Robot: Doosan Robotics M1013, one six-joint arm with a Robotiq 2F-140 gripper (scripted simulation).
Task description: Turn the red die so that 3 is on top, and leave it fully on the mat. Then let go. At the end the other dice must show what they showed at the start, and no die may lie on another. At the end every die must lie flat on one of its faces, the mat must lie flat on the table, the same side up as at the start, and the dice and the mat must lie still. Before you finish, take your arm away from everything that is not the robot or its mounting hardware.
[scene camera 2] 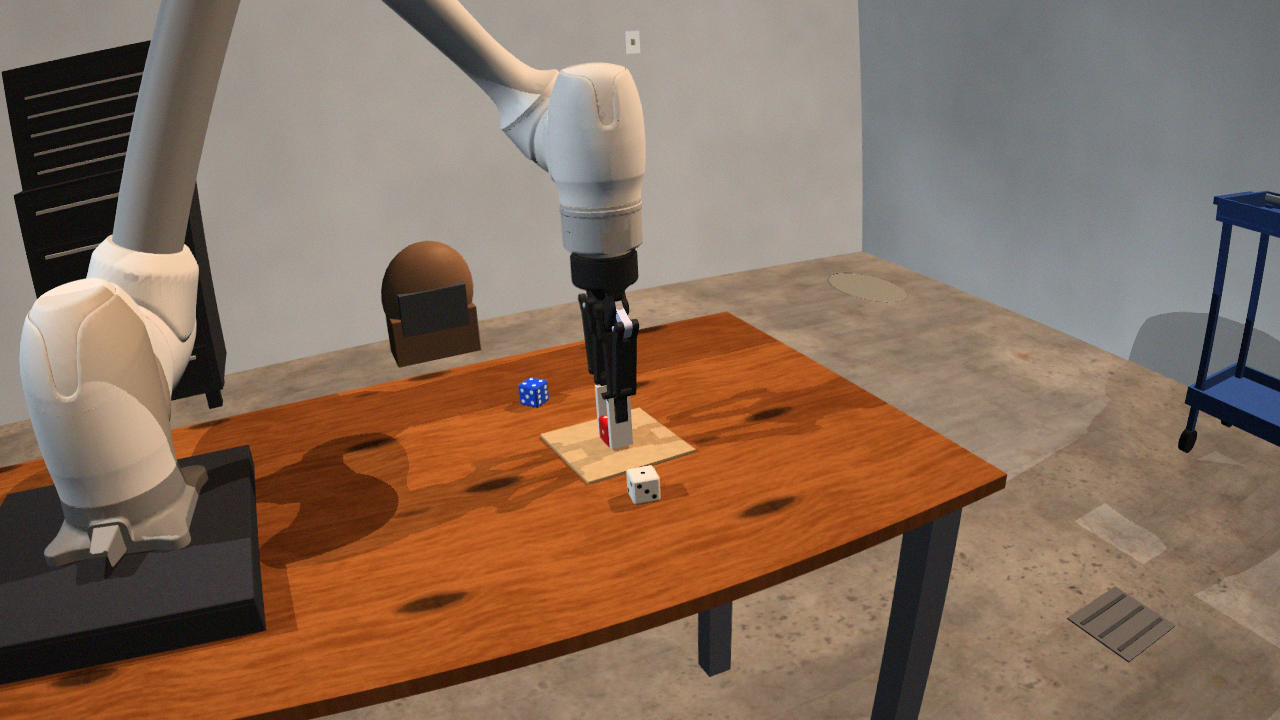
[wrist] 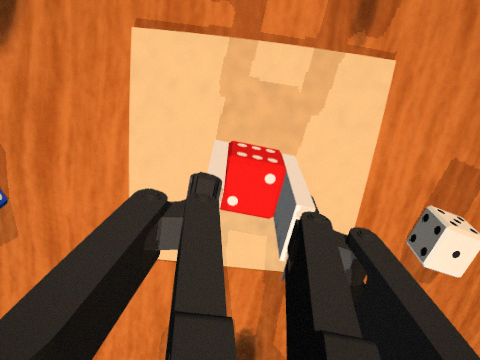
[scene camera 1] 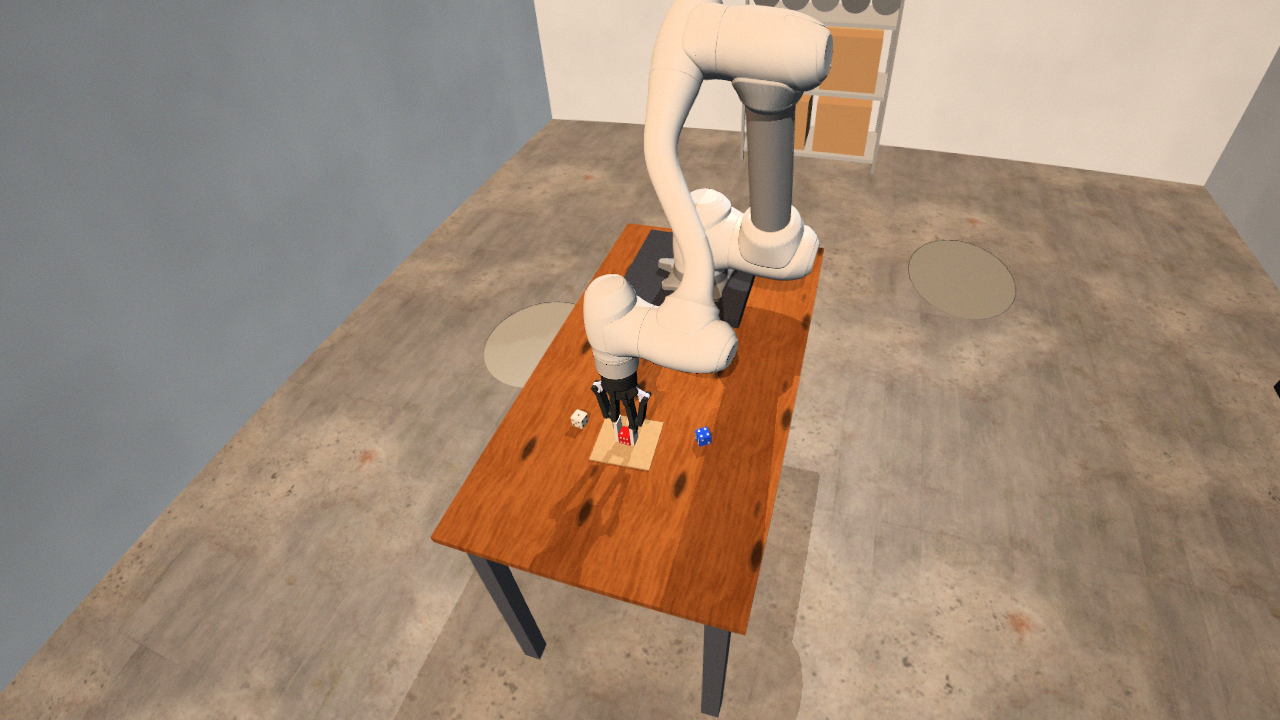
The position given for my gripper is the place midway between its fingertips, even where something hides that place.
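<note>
Visible: a red die (wrist: 254, 176), a blue die (scene camera 2: 533, 392) and a tan mat (scene camera 2: 580, 446), (wrist: 324, 107), (scene camera 1: 607, 450). Also visible is my gripper (scene camera 2: 615, 439), (wrist: 250, 169), (scene camera 1: 627, 439).
</note>
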